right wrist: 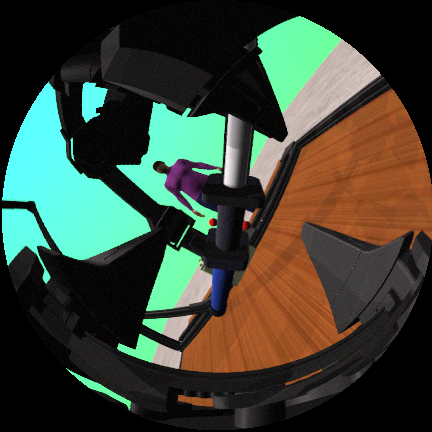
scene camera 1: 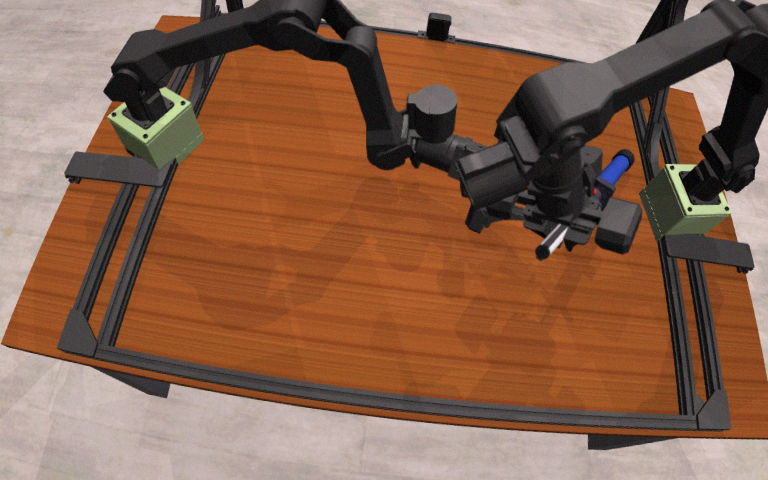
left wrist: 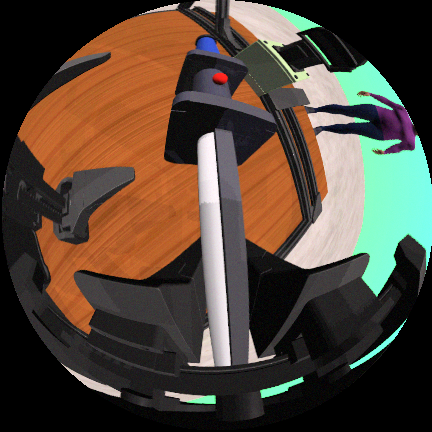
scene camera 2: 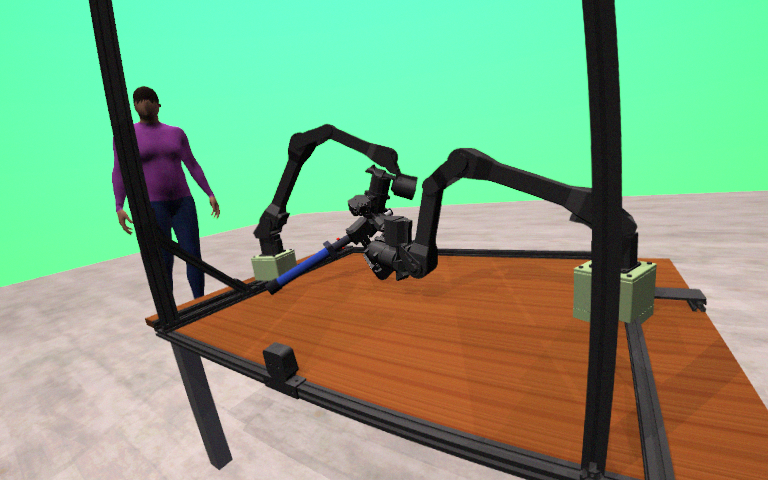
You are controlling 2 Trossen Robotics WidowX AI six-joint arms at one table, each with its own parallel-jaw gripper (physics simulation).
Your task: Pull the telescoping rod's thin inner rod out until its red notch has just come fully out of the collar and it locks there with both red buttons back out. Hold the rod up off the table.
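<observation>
The telescoping rod is held tilted above the table. Its blue outer tube (scene camera 1: 616,169) (scene camera 2: 305,266) (left wrist: 207,46) (right wrist: 219,290) joins a dark flanged collar (scene camera 1: 606,193) (left wrist: 215,125) (right wrist: 229,215). Two red buttons (right wrist: 213,222) (right wrist: 246,225) stand out on opposite sides. A length of white-and-grey inner rod (scene camera 1: 557,236) (left wrist: 210,225) (right wrist: 237,160) is outside the collar; no red notch shows. My left gripper (scene camera 1: 566,221) (left wrist: 219,239) is shut on the inner rod. My right gripper (right wrist: 236,232) is wide open; the collar appears between its fingers in its wrist view, not gripped.
The wooden table (scene camera 1: 339,316) (scene camera 2: 481,350) has dark frame rails (scene camera 1: 396,393) along its edges. Green arm mounts (scene camera 1: 161,135) (scene camera 1: 679,209) stand at both sides. My two forearms come close together around the rod. A person (scene camera 2: 164,164) stands beyond the table.
</observation>
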